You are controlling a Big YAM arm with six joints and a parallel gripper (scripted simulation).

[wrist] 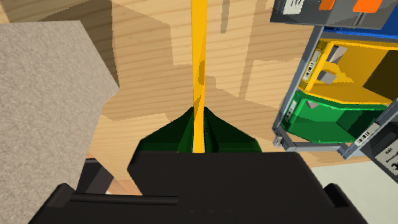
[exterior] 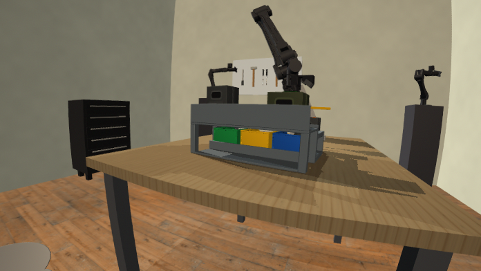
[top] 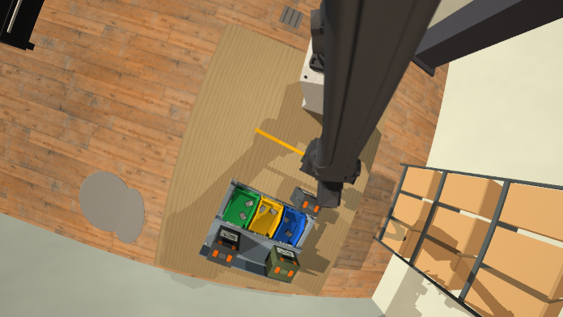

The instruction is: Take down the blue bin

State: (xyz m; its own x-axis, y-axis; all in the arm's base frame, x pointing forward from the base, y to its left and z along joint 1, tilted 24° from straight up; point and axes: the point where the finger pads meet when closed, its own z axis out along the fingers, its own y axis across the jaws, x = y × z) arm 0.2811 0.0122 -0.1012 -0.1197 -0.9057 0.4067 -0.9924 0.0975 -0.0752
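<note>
Now: hand 1 cm above the yellow rod. The rest, counted from my hand: grey case: 17 cm ahead, 10 cm to the left, 12 cm below; green bin: 30 cm ahead, 14 cm to the right, 14 cm below; yellow bin: 31 cm ahead, 3 cm to the right, 14 cm below.
</note>
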